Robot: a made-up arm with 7 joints.
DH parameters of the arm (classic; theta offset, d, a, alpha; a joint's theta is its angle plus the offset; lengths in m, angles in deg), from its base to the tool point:
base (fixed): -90 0.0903 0 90
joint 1: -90 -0.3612 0.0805 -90
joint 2: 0 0.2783 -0.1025 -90
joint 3: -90 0.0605 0.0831 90
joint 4: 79.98 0 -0.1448 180
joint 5: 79.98 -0.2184 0.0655 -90
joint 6: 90 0.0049 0.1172 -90
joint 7: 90 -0.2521 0.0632 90
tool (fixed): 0 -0.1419 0 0
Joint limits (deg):
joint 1: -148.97..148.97
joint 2: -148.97..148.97
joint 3: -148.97..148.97
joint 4: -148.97..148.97
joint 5: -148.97..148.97
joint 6: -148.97..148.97
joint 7: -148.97..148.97
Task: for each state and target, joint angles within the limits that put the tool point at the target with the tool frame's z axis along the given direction. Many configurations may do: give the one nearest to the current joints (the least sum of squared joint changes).
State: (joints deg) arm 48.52 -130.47 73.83 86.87 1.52 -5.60 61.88
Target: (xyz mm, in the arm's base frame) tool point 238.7 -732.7 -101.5 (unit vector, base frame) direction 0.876 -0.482 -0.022
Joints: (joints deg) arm 20.34 -114.40 54.78 97.53 9.76 13.49 26.82
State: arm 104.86 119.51 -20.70 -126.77 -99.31 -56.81 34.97
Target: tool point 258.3 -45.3 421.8 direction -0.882 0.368 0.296
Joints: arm 100.23 129.74 -46.44 -99.84 -105.12 -83.78 48.03
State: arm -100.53 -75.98 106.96 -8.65 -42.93 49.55 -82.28
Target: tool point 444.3 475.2 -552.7 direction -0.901 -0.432 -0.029
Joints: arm -125.54 -77.74 102.96 -9.81 -55.52 77.42 -101.05
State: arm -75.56 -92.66 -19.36 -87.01 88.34 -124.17 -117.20
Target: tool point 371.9 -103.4 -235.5 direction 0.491 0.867 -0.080
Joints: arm -63.57 -66.27 -27.12 -82.93 74.65 -148.97 -107.14
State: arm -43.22 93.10 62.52 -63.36 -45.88 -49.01 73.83
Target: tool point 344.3 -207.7 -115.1 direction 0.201 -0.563 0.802
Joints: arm -20.46 99.10 77.03 -62.37 -74.91 -74.37 52.84
